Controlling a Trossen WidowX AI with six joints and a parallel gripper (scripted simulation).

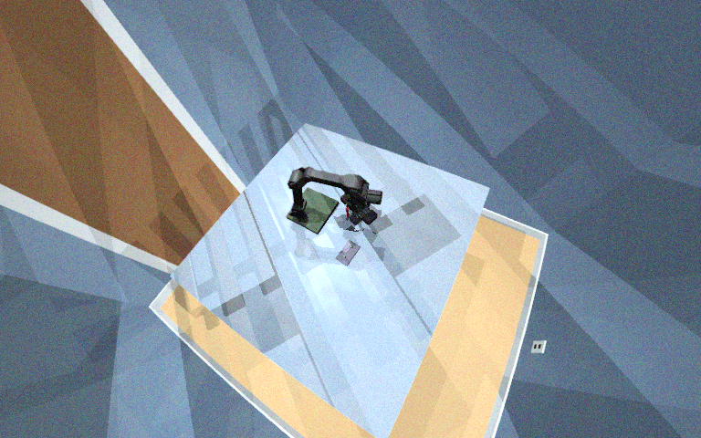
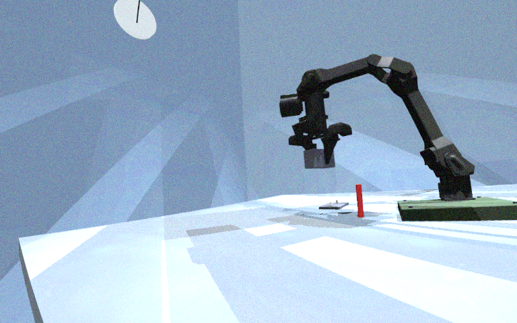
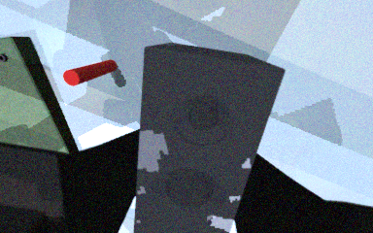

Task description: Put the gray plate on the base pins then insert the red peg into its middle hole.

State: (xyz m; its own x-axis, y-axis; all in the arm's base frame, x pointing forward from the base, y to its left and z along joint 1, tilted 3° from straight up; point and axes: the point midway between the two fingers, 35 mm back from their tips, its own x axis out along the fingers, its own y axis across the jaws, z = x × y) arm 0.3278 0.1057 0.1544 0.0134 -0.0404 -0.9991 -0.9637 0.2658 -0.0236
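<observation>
My gripper tip is 150 mm to the left of the base, 130 mm above it and 10 mm short of it. The rest, counted from my gripper tip: gray plate: 30 mm above; red peg: 100 mm below, 100 mm behind, 30 mm to the left.
</observation>
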